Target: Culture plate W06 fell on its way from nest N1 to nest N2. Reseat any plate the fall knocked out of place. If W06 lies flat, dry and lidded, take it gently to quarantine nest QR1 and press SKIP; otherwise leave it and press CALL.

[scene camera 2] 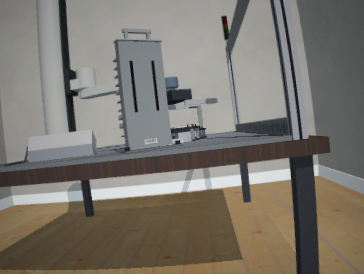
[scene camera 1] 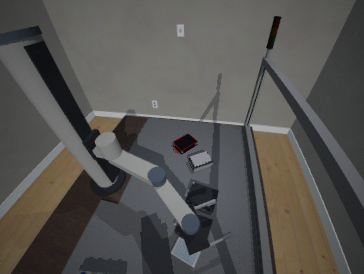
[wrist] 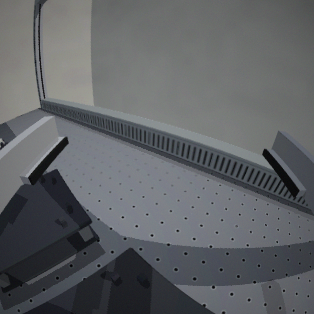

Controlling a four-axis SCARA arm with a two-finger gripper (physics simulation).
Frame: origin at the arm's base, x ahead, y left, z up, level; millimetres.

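Seen in the pictures: gripper, fingertip midpoint: (scene camera 2: pixel 206 103) (scene camera 1: pixel 223 216) (wrist: pixel 170 131); arm's base, link origin: (scene camera 1: pixel 108 179).
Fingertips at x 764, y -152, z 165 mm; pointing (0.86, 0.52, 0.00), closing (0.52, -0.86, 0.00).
Pixels of each thing's top centre, then the offset from my fingertips to it. "pt": a spot on its surface instead. Level surfaces: height alone.
- pale gridded plate, top centre: (scene camera 1: pixel 186 251) dx -150, dy -154, dz -135 mm
- dark nest, top centre: (wrist: pixel 14 210) (scene camera 2: pixel 186 128) (scene camera 1: pixel 202 194) dx -106, dy +140, dz -96 mm
- dark surface, surface height: dz -94 mm
- white-topped plate, top centre: (scene camera 1: pixel 200 158) dx -148, dy +392, dz -83 mm
- red-edged black nest, top centre: (scene camera 1: pixel 185 141) dx -288, dy +557, dz -106 mm
- pale sloped box, top centre: (scene camera 2: pixel 61 133) dx -501, dy -371, dz -68 mm
- slotted strip, surface spot: (wrist: pixel 165 142) pt dx +201, dy +107, dz -131 mm
- perforated deck, surface height: dz -152 mm
My gripper (scene camera 1: pixel 212 222) (scene camera 2: pixel 195 103) (wrist: pixel 170 131) is open and empty, its fingers wide apart above the deck. A pale gridded plate (scene camera 1: pixel 186 252) lies beside the near dark nest, partly hidden by the hand; its lid and any wetness cannot be made out. A dark nest (scene camera 1: pixel 204 191) (wrist: pixel 45 215) stands behind the hand, and another dark surface (wrist: pixel 117 285) shows at the bottom of the wrist view. A white-topped plate (scene camera 1: pixel 200 159) sits on a nest farther back. A red-edged black nest (scene camera 1: pixel 185 143) stands behind it. Plate and nest labels are unreadable, and neither button can be identified.
A tall grey stacker (scene camera 2: pixel 142 95) stands near the front of the table, with a pale sloped box (scene camera 2: pixel 61 147) to its left. A metal frame rail (scene camera 1: pixel 310 117) runs along the right. A slotted strip (wrist: pixel 165 142) borders the perforated deck (wrist: pixel 175 215). A signal tower (scene camera 1: pixel 273 32) (scene camera 2: pixel 225 27) stands behind.
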